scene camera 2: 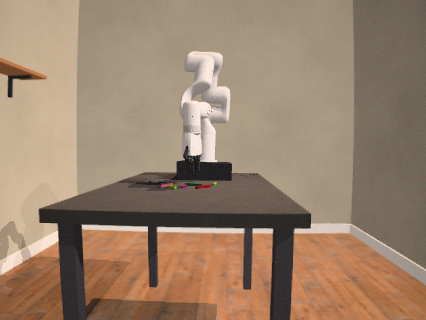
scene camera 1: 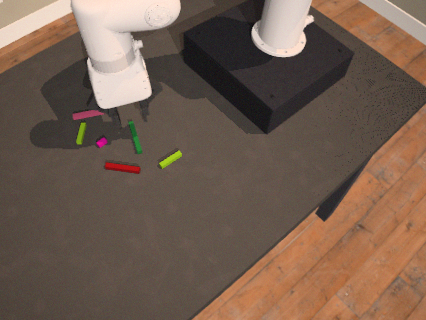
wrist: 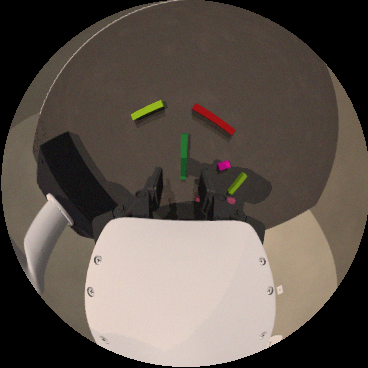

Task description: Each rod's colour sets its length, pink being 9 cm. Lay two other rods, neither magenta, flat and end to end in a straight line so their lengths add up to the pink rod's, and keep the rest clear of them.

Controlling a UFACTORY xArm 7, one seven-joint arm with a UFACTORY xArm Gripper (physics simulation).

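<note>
My gripper is partly open and empty, above the table near one end of the green rod. In the wrist view that rod lines up with the gap between the fingers. The pink rod lies beside the gripper, mostly hidden in the wrist view. One lime rod lies near it; another lime rod lies apart. The red rod and short magenta rod lie flat. All these rods are apart.
The black robot base block stands on the table. A small dark blue thing shows faintly at the table's far left in scene camera 2. The arm's shadow covers the table around the pink rod.
</note>
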